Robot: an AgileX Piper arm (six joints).
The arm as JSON. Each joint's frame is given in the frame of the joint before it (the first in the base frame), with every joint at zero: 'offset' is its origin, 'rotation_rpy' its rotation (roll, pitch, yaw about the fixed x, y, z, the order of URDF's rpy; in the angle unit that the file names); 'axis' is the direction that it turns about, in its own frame. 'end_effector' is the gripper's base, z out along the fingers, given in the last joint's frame.
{
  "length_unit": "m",
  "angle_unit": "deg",
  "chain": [
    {
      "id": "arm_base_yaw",
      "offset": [
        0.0,
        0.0,
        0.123
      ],
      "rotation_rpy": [
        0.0,
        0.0,
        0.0
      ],
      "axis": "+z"
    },
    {
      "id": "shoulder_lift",
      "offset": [
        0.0,
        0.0,
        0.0
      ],
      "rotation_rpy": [
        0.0,
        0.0,
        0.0
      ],
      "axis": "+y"
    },
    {
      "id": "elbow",
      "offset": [
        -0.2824,
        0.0,
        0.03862
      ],
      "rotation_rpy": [
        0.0,
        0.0,
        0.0
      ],
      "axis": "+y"
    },
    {
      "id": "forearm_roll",
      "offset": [
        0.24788,
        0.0,
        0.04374
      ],
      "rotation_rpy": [
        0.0,
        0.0,
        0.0
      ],
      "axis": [
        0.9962,
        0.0,
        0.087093
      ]
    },
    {
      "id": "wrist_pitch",
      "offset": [
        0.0,
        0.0,
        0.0
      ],
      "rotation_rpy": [
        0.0,
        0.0,
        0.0
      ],
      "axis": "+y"
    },
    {
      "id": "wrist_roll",
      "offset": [
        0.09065,
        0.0,
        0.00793
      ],
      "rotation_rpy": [
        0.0,
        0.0,
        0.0
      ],
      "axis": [
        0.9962,
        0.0,
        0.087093
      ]
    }
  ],
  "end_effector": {
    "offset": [
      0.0,
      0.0,
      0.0
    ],
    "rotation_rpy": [
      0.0,
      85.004,
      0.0
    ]
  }
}
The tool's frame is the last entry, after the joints.
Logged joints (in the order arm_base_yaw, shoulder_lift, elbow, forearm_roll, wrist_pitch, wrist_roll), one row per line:
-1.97, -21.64, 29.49, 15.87, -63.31, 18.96
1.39, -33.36, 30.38, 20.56, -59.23, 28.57
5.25, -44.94, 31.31, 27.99, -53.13, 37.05
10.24, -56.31, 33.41, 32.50, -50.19, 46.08
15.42, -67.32, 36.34, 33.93, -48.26, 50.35
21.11, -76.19, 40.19, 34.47, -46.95, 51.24
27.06, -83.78, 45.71, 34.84, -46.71, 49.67
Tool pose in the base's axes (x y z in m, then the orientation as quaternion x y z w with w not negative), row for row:
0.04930, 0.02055, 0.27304, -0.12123, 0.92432, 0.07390, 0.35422
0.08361, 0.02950, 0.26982, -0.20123, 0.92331, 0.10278, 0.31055
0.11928, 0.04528, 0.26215, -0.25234, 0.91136, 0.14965, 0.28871
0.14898, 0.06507, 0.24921, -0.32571, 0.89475, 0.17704, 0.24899
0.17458, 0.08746, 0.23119, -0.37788, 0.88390, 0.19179, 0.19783
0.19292, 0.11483, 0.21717, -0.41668, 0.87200, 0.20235, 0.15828
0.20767, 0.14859, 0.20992, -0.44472, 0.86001, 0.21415, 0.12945
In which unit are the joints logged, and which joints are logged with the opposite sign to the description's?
The joints are logged in degrees. Opposite sign: shoulder_lift, elbow, wrist_pitch, wrist_roll.
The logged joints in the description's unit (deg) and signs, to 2 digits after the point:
-1.97, 21.64, -29.49, 15.87, 63.31, -18.96
1.39, 33.36, -30.38, 20.56, 59.23, -28.57
5.25, 44.94, -31.31, 27.99, 53.13, -37.05
10.24, 56.31, -33.41, 32.50, 50.19, -46.08
15.42, 67.32, -36.34, 33.93, 48.26, -50.35
21.11, 76.19, -40.19, 34.47, 46.95, -51.24
27.06, 83.78, -45.71, 34.84, 46.71, -49.67

